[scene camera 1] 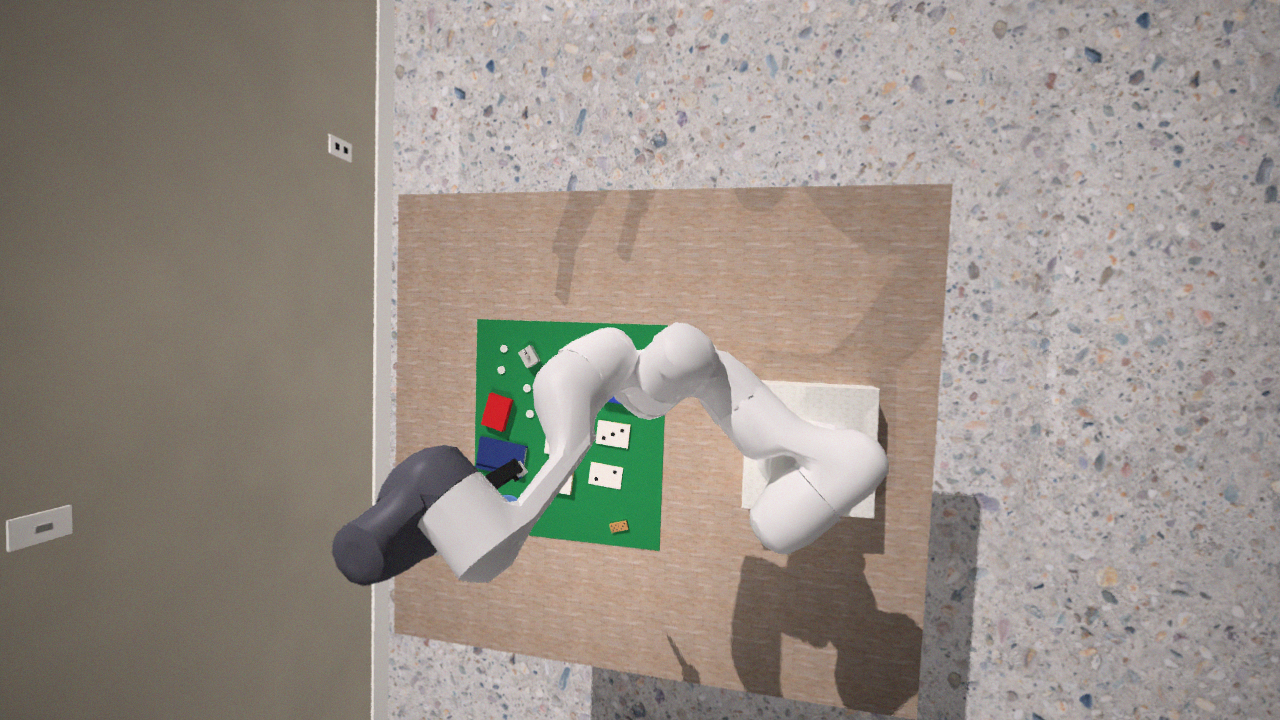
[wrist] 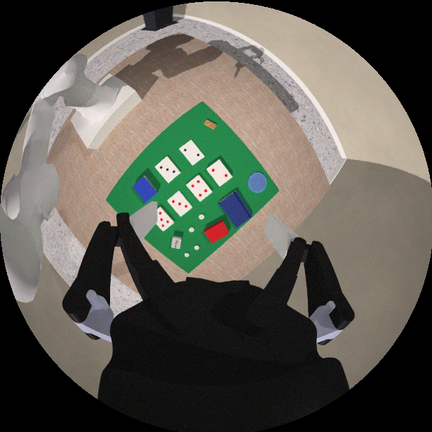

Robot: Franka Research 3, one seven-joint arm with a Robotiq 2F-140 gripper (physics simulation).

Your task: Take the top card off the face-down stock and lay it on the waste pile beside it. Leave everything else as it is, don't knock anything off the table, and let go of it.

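Observation:
The face-down stock is a blue stack (scene camera 1: 614,401) (wrist: 145,189), mostly hidden by the arm in the scene view. Beside it lies a white card with three black pips (scene camera 1: 613,435) (wrist: 167,169), then one with two black pips (scene camera 1: 605,475) (wrist: 192,152). The frames do not label which is the waste pile. A row of red-pipped cards lies alongside, including a four-pip card (wrist: 199,188). My gripper (wrist: 212,217) is open and empty, high above the mat; its left fingertip overlaps the five-pip card in the wrist view. The scene view shows one dark finger near the navy box.
The green mat (scene camera 1: 640,528) (wrist: 240,140) also bears a navy box (scene camera 1: 501,454) (wrist: 235,209), a red block (scene camera 1: 496,411) (wrist: 216,232), a blue disc (wrist: 257,182), an orange tile (scene camera 1: 618,526) (wrist: 210,124), a grey block (scene camera 1: 529,356) (wrist: 176,242) and several white pegs.

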